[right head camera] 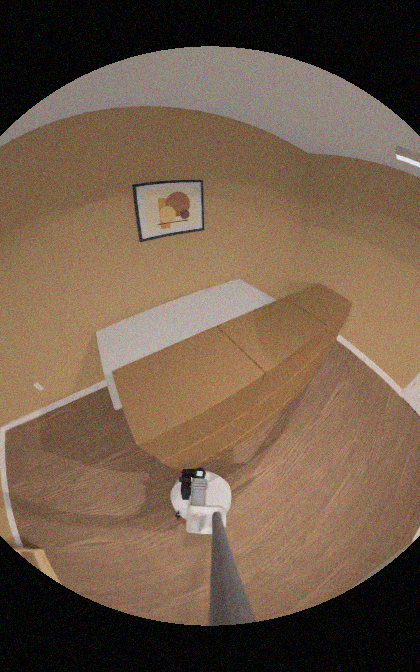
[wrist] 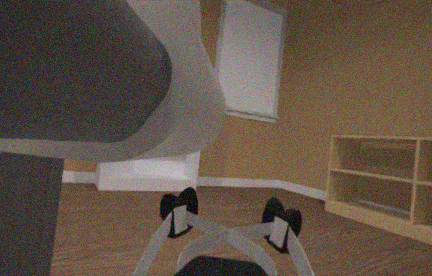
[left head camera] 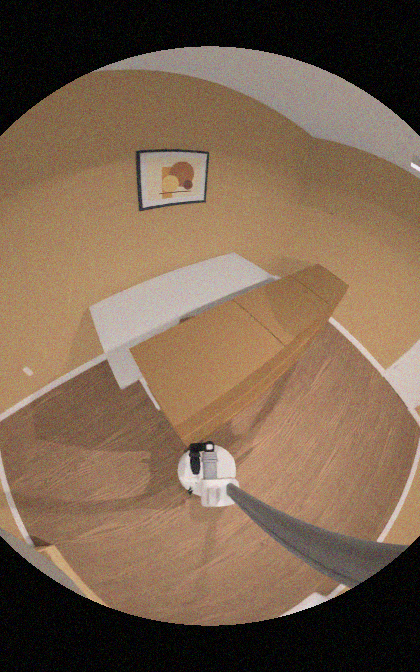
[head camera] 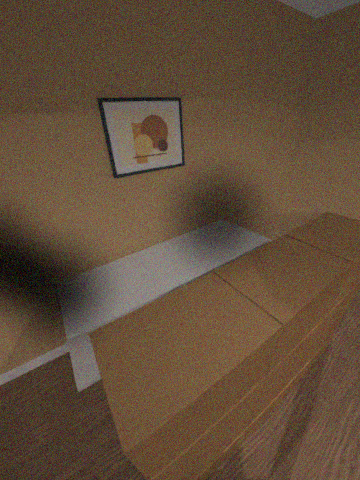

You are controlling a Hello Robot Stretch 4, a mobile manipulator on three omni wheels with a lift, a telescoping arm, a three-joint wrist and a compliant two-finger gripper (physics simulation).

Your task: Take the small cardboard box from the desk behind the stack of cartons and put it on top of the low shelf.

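Places are measured from the robot's base along level axes (x ahead, y left, z up), in metres.
Pixels of known places: gripper, fingertip midpoint: (wrist: 229,208).
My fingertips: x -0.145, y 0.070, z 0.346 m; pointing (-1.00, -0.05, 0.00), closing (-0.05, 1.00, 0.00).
Behind a point stands the place of what it marks.
The stack of cartons (head camera: 200,340) {x 0.398, y -0.012, z 1.053 m} (left head camera: 210,360) (right head camera: 190,385) stands close ahead, tall and brown. The white desk (head camera: 150,280) {x 1.039, y 0.280, z 0.692 m} (left head camera: 170,295) (right head camera: 175,325) is behind it against the wall, partly hidden by the cartons. In the left head view a thin brown sliver (left head camera: 186,320) shows at the desk's near edge; I cannot tell if it is the small cardboard box. The low shelf (wrist: 372,137) {x -1.893, y 0.926, z 0.570 m} is light wood, at the right in the wrist view. My gripper (wrist: 229,208) {x -0.145, y 0.070, z 0.346 m} is open and empty, fingertips apart above the floor, away from box and shelf.
A framed picture (head camera: 145,135) {x 1.517, y 0.283, z 1.502 m} (left head camera: 173,179) (right head camera: 169,210) hangs on the wall above the desk. A white low unit (wrist: 147,184) {x -2.000, y -0.696, z 0.024 m} and a window-like panel (wrist: 252,60) {x -2.874, y 0.024, z 1.377 m} show behind the arm in the wrist view. The cartons' near corner is close to my base (left head camera: 207,470) (right head camera: 201,495).
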